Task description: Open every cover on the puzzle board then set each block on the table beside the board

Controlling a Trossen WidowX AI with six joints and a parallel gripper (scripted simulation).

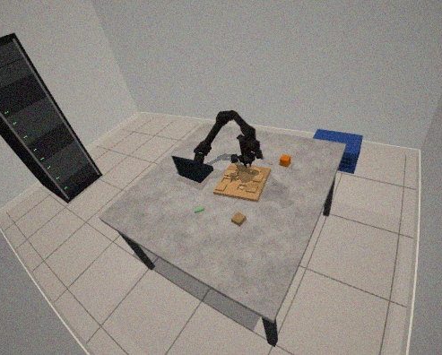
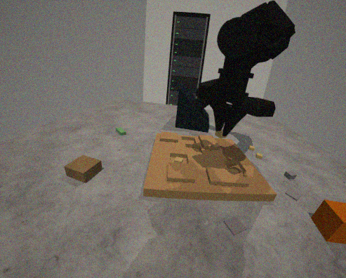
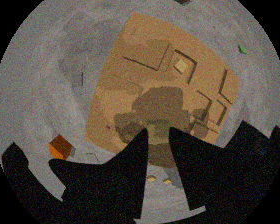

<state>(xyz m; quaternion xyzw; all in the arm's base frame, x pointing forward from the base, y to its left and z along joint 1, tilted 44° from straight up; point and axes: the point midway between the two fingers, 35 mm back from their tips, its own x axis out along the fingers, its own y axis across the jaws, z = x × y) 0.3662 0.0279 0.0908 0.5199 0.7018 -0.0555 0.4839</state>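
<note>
My gripper tip is now 30 mm past the tan puzzle board, 50 mm to the left of it and 90 mm above it. Also, from my gripper tip: small green piece (150 mm behind, 360 mm to the right, 110 mm below); orange cube (130 mm ahead, 240 mm to the left, 90 mm below); brown block (120 mm ahead, 310 mm to the right, 100 mm below).
</note>
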